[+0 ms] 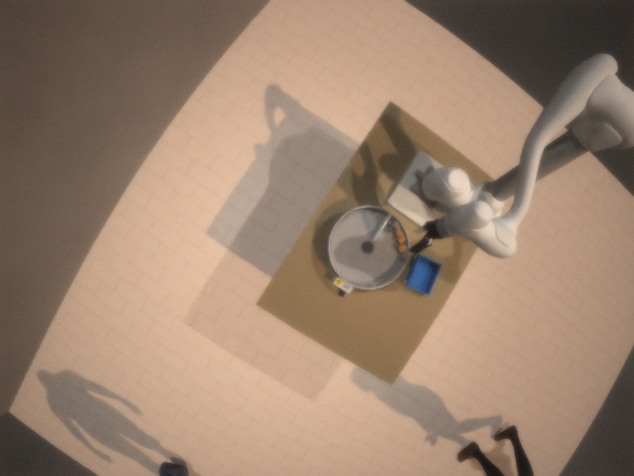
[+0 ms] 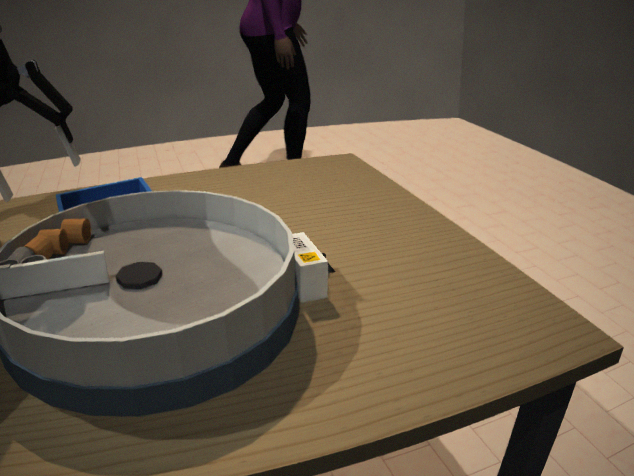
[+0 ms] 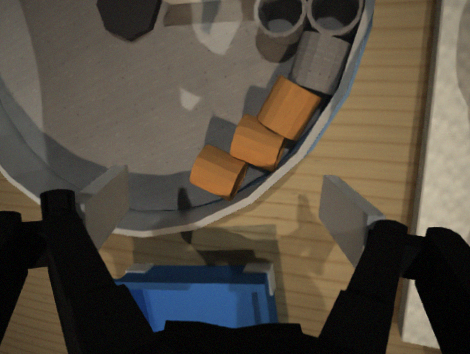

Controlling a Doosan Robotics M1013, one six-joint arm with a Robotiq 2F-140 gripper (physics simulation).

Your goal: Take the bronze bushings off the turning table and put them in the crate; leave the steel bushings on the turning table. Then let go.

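Places are measured from the arm's base along level axes (x ahead, y left, z up), in metres.
Pixels of known places: gripper, fingertip midpoint: (image 1: pixel 411 241) (image 2: pixel 43 181) (image 3: pixel 225 191); arm's base at its link origin: (image 1: pixel 430 188).
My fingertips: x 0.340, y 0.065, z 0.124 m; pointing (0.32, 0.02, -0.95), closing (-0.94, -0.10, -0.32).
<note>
Ahead of a thing's pixels: the offset from my fingertips to its top centre. "pt": to the spot under its first point.
Three bronze bushings lie on their sides along the rim inside the turning table (image 1: pixel 353 268) (image 2: pixel 153 353) (image 3: pixel 100 95): one bushing {dz -0.074, dx +0.034, dy +0.016 m} (image 3: pixel 218 171) (image 2: pixel 76 231) nearest the crate, a middle bushing {dz -0.074, dx +0.003, dy -0.017 m} (image 3: pixel 257 142), and one bushing {dz -0.074, dx -0.015, dy -0.050 m} (image 3: pixel 289 107) against a steel bushing {dz -0.074, dx -0.032, dy -0.086 m} (image 3: pixel 321 62) on its side. Two more steel bushings {dz -0.074, dx +0.002, dy -0.118 m} (image 3: pixel 276 35) {dz -0.074, dx -0.036, dy -0.124 m} (image 3: pixel 334 33) stand upright. The blue crate {dz -0.115, dx +0.044, dy +0.225 m} (image 1: pixel 423 275) (image 2: pixel 104 192) (image 3: pixel 200 305) is beside the turning table; no bushing shows in its visible part. My gripper (image 1: pixel 417 246) (image 2: pixel 39 176) (image 3: pixel 225 191) is open and empty, above the turning table's rim near the crate.
A white divider {pt dz -0.068, dx +0.038, dy -0.139 m} (image 1: pixel 381 228) (image 2: pixel 56 274) stands inside the turning table by the steel bushings. A dark hub {dz -0.104, dx +0.150, dy -0.118 m} (image 1: pixel 367 246) (image 2: pixel 139 275) (image 3: pixel 131 17) is at its centre. A white box {dz -0.107, dx +0.380, dy -0.080 m} (image 2: pixel 312 281) is on its outside. A pale slab (image 1: pixel 408 198) (image 3: pixel 440 250) lies nearby. A person (image 2: pixel 276 66) stands behind the table.
</note>
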